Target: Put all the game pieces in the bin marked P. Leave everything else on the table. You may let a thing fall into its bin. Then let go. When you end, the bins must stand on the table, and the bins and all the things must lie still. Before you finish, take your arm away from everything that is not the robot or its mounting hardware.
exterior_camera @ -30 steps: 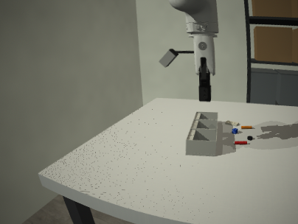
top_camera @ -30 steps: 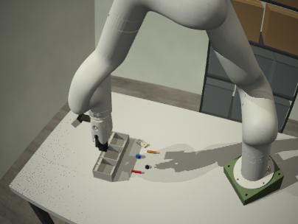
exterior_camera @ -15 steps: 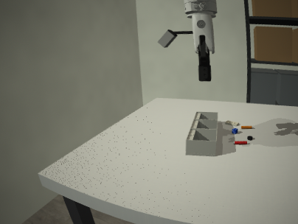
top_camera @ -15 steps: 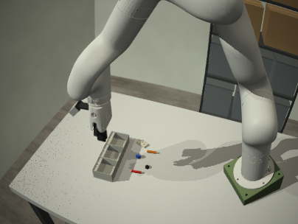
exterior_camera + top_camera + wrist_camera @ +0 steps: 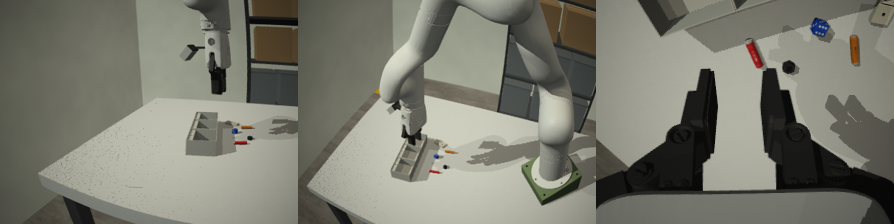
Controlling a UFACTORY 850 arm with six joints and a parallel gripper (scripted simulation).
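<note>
My hand is 17 cm above the blue die, 10 cm to the left of it and 4 cm past it. Round my hand: red stick 17 cm below, 7 cm behind, 2 cm to the right; then grey bin 15 cm below, 5 cm ahead, 3 cm to the right; then black piece 17 cm below, 10 cm behind, 6 cm to the right.
</note>
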